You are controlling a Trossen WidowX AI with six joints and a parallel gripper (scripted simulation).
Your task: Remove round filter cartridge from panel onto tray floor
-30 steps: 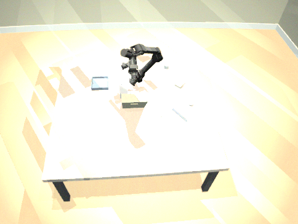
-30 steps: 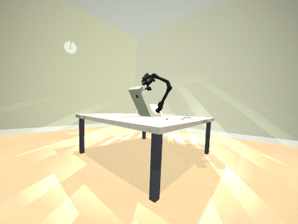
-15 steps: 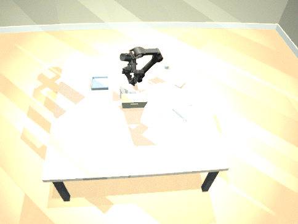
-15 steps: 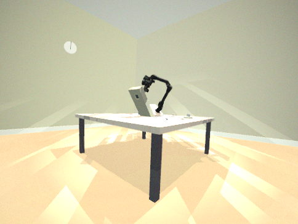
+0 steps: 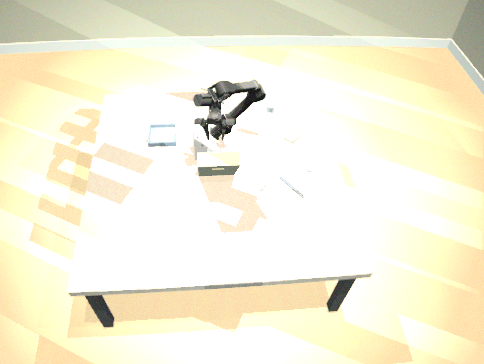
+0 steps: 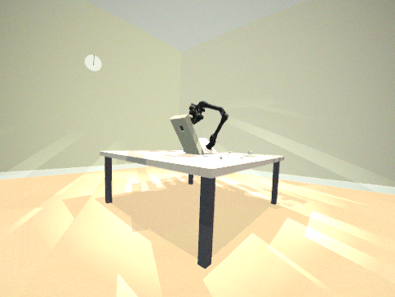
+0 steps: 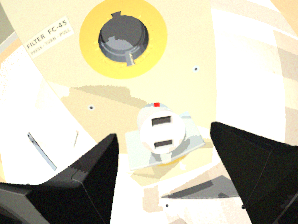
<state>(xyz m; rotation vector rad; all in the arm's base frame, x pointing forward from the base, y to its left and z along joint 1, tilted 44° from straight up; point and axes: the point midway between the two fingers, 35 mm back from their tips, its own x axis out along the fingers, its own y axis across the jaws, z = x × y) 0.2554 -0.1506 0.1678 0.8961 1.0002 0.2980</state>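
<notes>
Right now the round white filter cartridge is 6 cm below my gripper tip and 1 cm ahead of it. Round my gripper tip: small white cylinder 54 cm behind, 32 cm to the left, 25 cm below; then grey-rimmed tray 31 cm behind, 29 cm to the right, 26 cm below; then service panel 9 cm below, 6 cm ahead, 1 cm to the left.
</notes>
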